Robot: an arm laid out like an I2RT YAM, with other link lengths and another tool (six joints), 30 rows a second.
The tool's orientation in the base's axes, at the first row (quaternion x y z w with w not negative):
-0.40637, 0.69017, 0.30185, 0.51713
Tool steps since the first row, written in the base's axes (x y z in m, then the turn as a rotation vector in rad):
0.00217, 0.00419, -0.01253, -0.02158, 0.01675, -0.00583
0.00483, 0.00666, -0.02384, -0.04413, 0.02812, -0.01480
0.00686, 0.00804, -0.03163, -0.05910, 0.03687, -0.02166
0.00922, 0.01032, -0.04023, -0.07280, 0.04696, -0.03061
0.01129, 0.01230, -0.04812, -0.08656, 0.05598, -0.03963
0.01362, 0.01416, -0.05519, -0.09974, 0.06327, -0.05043
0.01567, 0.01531, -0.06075, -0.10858, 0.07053, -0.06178
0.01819, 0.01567, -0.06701, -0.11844, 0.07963, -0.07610
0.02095, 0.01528, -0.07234, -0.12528, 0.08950, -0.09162
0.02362, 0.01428, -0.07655, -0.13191, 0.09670, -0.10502
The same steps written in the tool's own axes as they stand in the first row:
0.01068, 0.00019, 0.00807, 0.00434, 0.02703, 0.00556
0.02056, -0.00088, 0.01458, 0.01315, 0.05229, 0.00705
0.02741, -0.00195, 0.01889, 0.01958, 0.06965, 0.00930
0.03478, -0.00287, 0.02434, 0.02750, 0.08657, 0.01386
0.04157, -0.00369, 0.02920, 0.03576, 0.10301, 0.01751
0.04758, -0.00479, 0.03385, 0.04609, 0.11811, 0.02049
0.05235, -0.00600, 0.03734, 0.05636, 0.12941, 0.02564
0.05792, -0.00800, 0.04060, 0.06916, 0.14251, 0.03269
0.06276, -0.01058, 0.04307, 0.08251, 0.15335, 0.04214
0.06668, -0.01338, 0.04468, 0.09447, 0.16270, 0.04885

